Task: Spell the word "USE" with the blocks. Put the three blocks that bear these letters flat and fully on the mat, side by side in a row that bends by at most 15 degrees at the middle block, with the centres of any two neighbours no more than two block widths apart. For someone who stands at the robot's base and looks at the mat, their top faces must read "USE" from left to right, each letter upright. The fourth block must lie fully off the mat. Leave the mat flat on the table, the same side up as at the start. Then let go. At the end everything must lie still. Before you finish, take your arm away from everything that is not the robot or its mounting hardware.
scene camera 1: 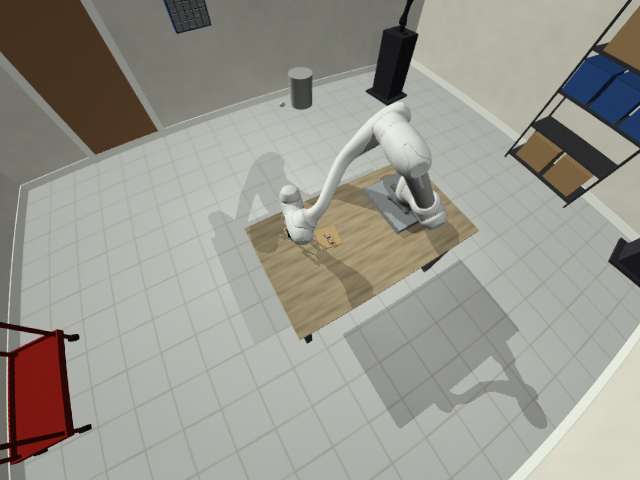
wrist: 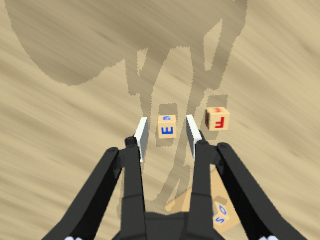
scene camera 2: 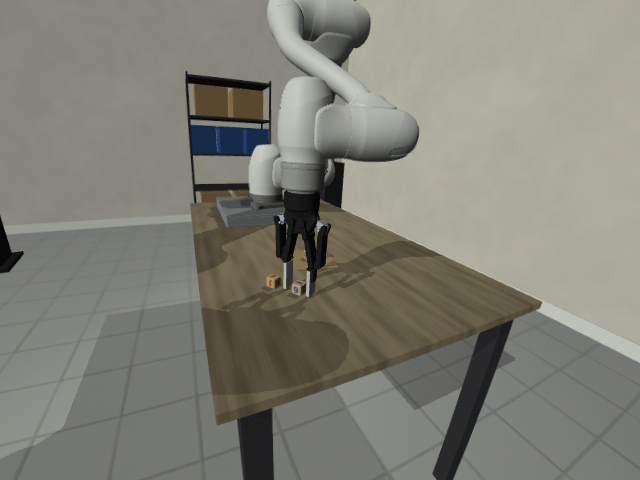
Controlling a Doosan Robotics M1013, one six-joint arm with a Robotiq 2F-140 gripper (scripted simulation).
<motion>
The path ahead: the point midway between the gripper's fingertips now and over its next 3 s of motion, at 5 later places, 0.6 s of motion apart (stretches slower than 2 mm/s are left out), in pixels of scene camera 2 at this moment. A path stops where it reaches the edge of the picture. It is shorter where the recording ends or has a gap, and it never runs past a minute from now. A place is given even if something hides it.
My gripper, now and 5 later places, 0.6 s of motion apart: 299,290; 299,288; 299,256; 299,253; 296,231; 296,226
</motion>
